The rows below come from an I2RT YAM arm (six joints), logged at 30 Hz.
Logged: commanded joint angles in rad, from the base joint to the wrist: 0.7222 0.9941 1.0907 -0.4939 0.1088 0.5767; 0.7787 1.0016 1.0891 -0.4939 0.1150 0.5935; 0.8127 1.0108 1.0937 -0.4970 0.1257 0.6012; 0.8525 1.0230 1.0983 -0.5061 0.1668 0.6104; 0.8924 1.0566 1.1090 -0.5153 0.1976 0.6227; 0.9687 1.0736 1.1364 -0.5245 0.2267 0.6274; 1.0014 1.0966 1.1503 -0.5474 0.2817 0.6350; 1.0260 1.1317 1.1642 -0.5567 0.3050 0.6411; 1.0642 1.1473 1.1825 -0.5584 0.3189 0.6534
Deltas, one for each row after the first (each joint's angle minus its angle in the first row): 0.0565 0.0075 -0.0016 0.0000 0.0062 0.0168; 0.0905 0.0167 0.0030 -0.0031 0.0169 0.0245; 0.1303 0.0289 0.0076 -0.0122 0.0580 0.0337; 0.1702 0.0625 0.0183 -0.0214 0.0888 0.0460; 0.2465 0.0795 0.0457 -0.0306 0.1179 0.0507; 0.2792 0.1025 0.0596 -0.0535 0.1729 0.0583; 0.3038 0.1376 0.0735 -0.0628 0.1962 0.0644; 0.3420 0.1532 0.0918 -0.0645 0.2101 0.0767
